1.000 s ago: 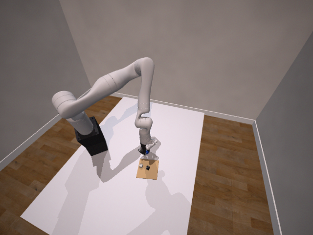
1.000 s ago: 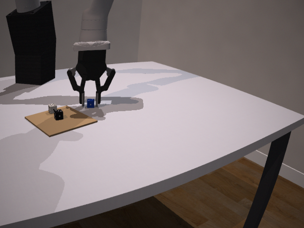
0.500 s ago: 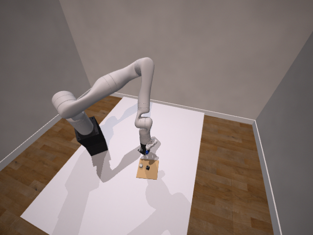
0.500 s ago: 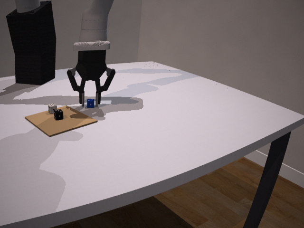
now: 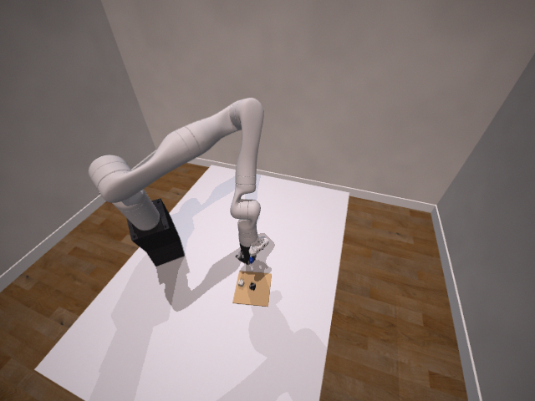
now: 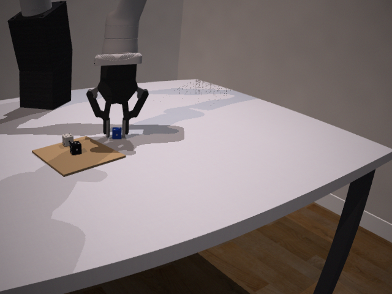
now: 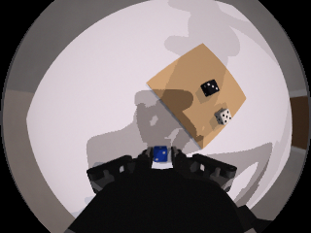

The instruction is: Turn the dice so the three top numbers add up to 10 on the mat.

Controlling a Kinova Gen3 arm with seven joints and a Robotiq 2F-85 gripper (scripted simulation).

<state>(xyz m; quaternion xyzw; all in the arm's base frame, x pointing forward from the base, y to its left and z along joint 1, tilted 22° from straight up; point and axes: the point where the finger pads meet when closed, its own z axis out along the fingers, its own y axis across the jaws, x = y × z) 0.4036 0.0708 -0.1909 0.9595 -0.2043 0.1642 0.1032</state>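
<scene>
The black die lies 110 mm to the right of my hand, 50 mm ahead of it and 10 mm below it. Round my hand: blue die 10 mm below; then white die 110 mm to the right, 10 mm below; then tan mat 110 mm to the right, 60 mm ahead, 20 mm below.
</scene>
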